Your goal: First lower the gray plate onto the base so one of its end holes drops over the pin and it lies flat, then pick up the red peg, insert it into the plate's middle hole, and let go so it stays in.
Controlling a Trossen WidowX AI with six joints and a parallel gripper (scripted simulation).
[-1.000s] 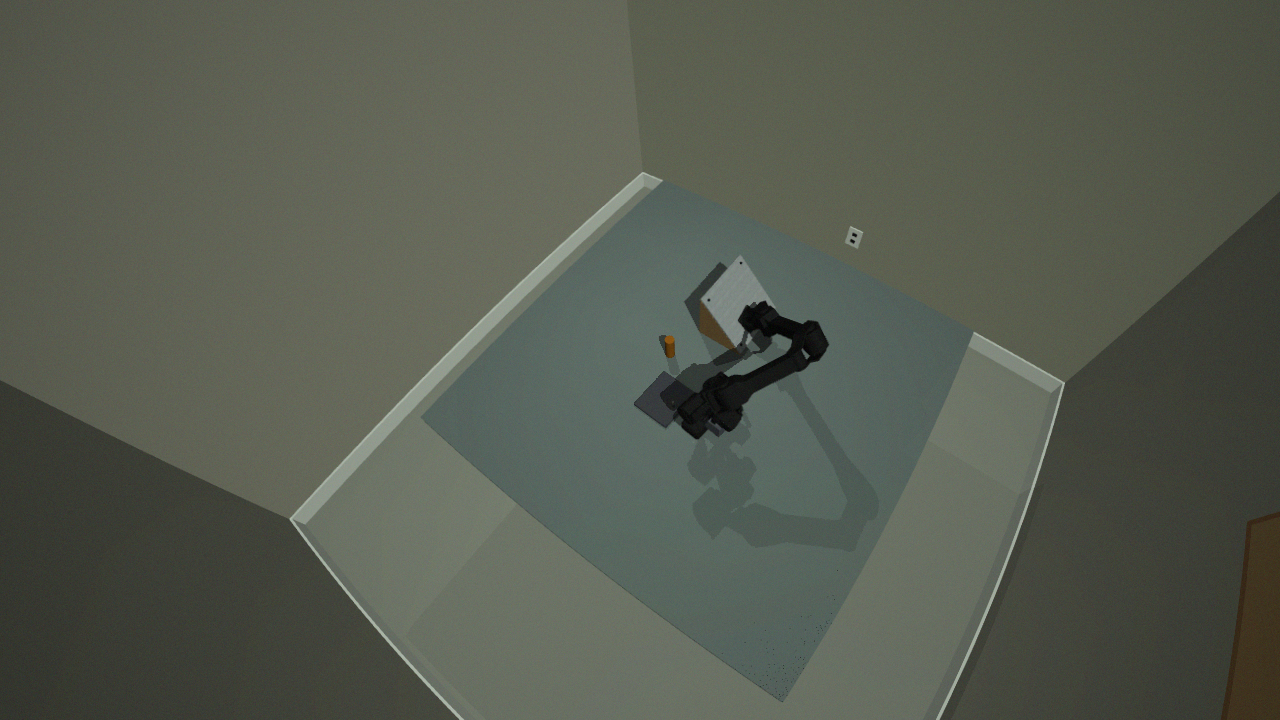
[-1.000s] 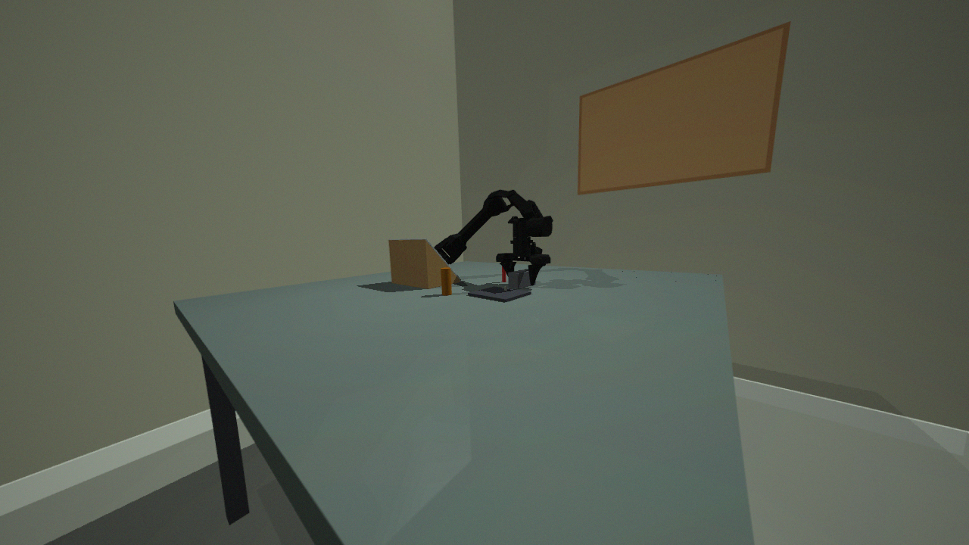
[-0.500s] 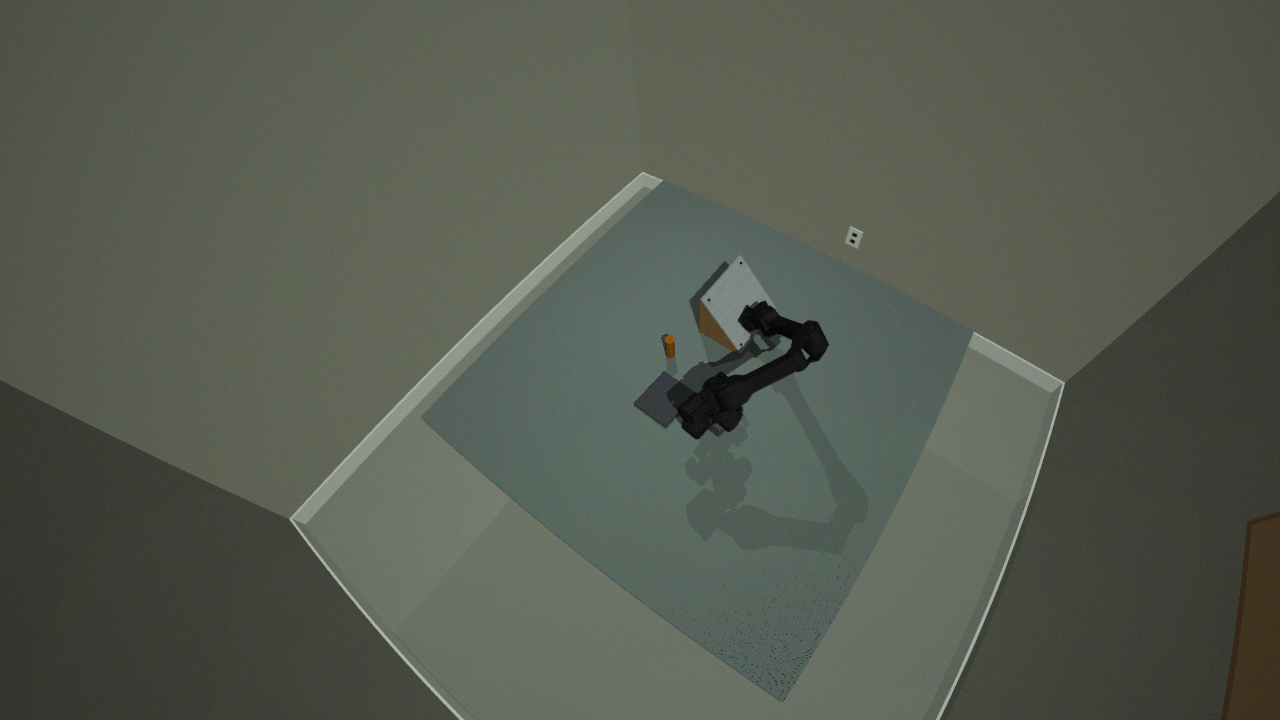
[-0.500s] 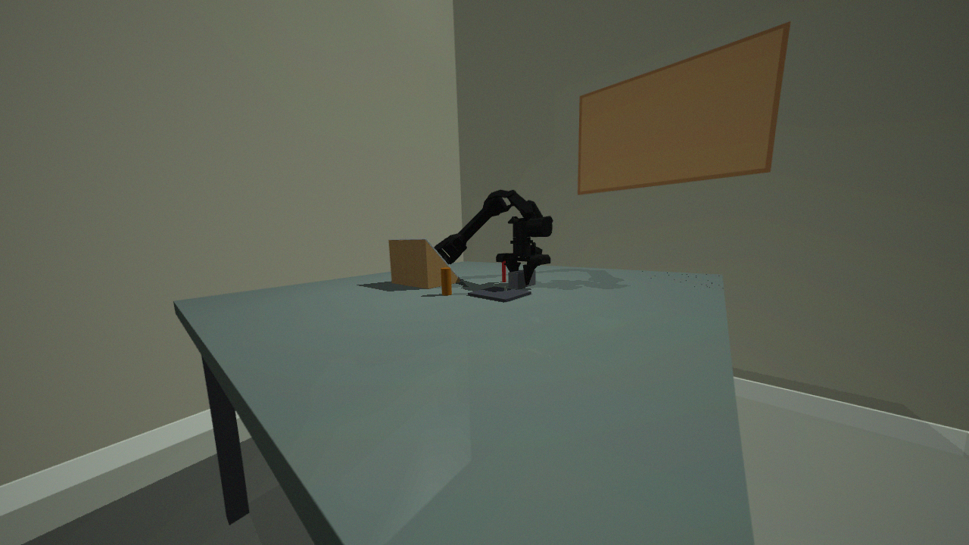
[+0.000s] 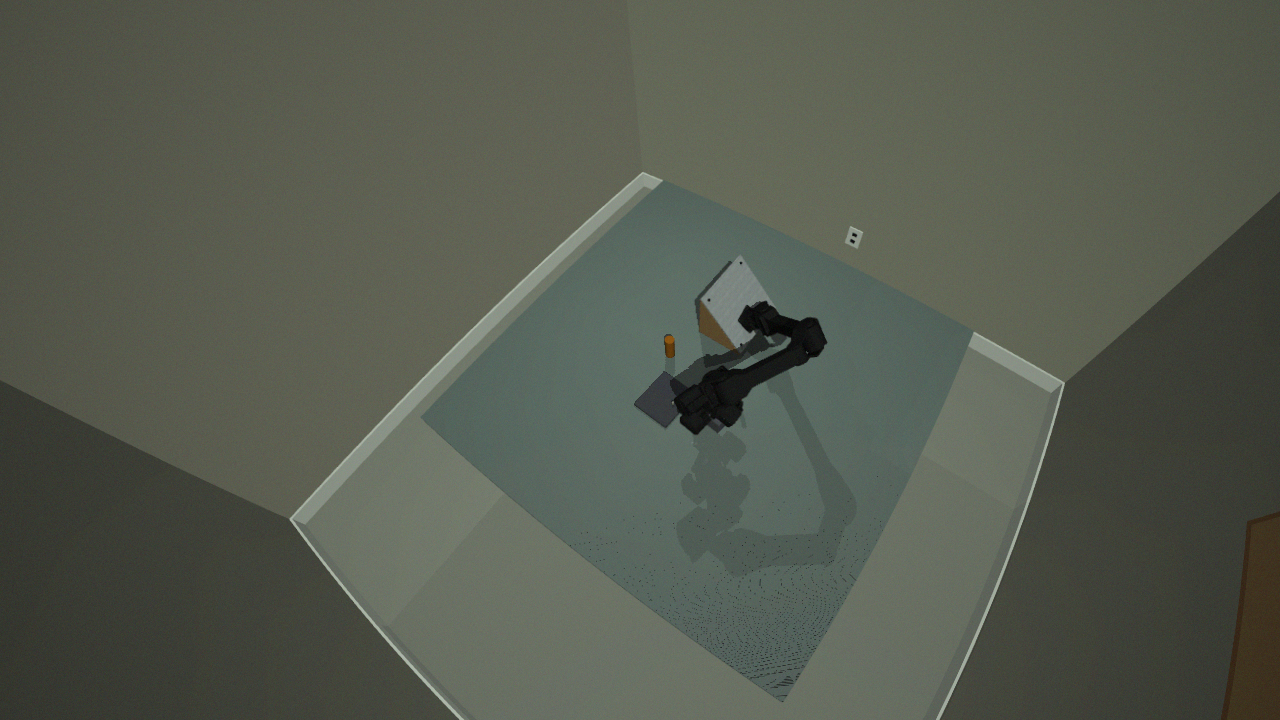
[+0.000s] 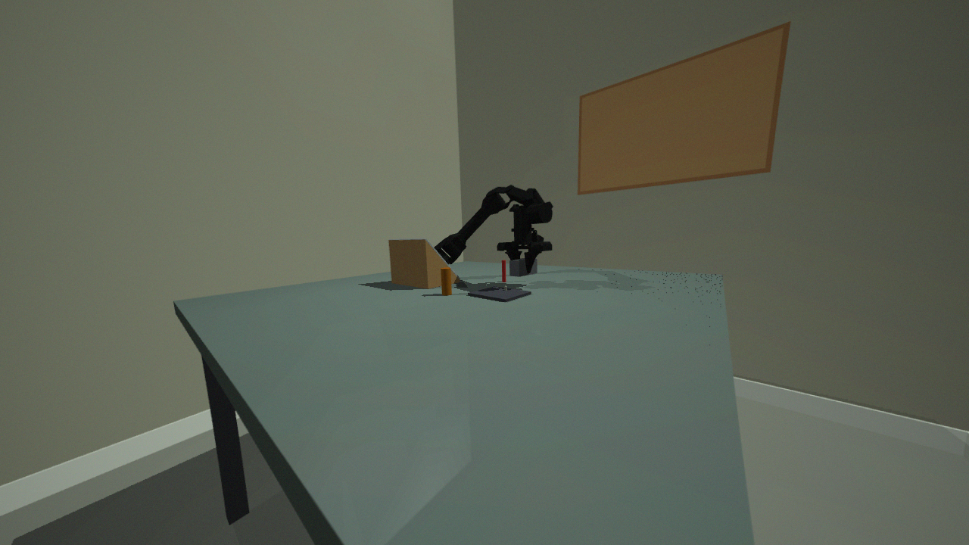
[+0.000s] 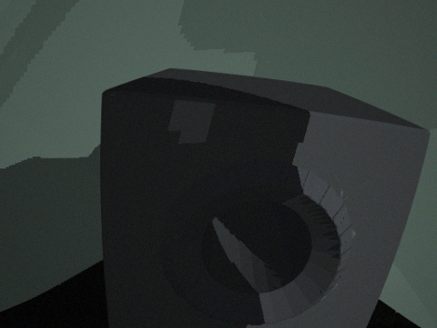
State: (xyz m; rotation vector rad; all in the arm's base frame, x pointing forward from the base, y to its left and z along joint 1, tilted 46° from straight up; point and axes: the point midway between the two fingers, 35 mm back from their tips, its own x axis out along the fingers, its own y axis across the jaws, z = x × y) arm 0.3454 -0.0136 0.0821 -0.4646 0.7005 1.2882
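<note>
Right now the dark base is 130 mm to the right of my gripper tip and 40 mm below it. Also, from my gripper tip: gray plate: 30 mm above; then orange cylinder: 210 mm to the right, 150 mm behind, 10 mm below; then red peg: 100 mm behind, 50 mm to the left, 10 mm below.
</note>
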